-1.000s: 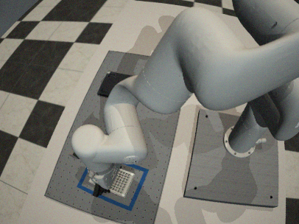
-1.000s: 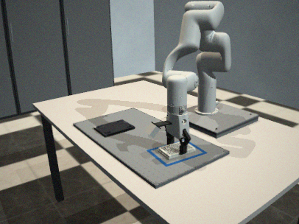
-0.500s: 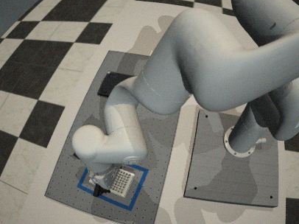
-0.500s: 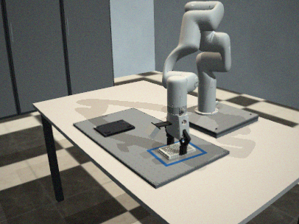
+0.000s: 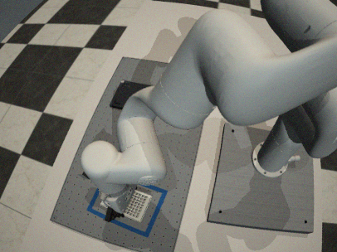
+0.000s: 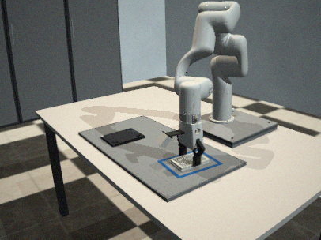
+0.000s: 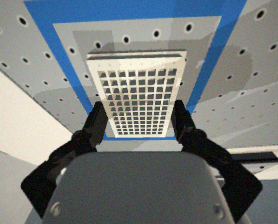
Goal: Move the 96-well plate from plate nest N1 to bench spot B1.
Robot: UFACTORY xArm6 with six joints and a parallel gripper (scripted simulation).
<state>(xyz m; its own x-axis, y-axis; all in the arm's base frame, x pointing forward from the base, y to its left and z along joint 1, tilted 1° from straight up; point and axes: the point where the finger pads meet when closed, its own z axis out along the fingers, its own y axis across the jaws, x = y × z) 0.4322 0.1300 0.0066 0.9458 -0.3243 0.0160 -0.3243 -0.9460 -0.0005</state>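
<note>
Right now my hand is 10 mm above the white 96-well plate. Round my hand: black plate nest N1: 370 mm to the right, 10 mm below.
</note>
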